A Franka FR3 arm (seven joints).
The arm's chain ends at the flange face. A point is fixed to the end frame.
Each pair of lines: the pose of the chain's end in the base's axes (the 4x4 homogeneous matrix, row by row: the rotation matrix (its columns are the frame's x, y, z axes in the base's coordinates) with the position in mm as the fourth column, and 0 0 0 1 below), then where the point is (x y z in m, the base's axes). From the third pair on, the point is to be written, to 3 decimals.
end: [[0.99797, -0.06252, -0.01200, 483.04], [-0.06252, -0.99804, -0.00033, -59.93], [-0.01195, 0.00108, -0.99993, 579.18], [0, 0, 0, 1]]
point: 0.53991 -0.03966 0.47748
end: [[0.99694, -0.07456, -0.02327, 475.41], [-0.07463, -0.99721, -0.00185, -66.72], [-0.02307, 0.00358, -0.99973, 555.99], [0, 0, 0, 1]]
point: 0.53137 -0.04731 0.45362
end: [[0.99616, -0.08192, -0.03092, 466.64], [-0.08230, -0.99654, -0.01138, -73.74], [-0.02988, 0.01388, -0.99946, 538.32], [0, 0, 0, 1]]
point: 0.522 -0.056 0.435
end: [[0.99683, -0.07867, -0.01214, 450.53], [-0.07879, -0.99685, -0.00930, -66.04], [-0.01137, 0.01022, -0.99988, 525.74], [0, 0, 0, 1]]
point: 0.508 -0.048 0.424
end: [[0.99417, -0.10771, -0.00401, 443.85], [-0.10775, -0.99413, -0.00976, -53.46], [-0.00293, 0.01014, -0.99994, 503.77], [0, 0, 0, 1]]
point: 0.502 -0.037 0.402
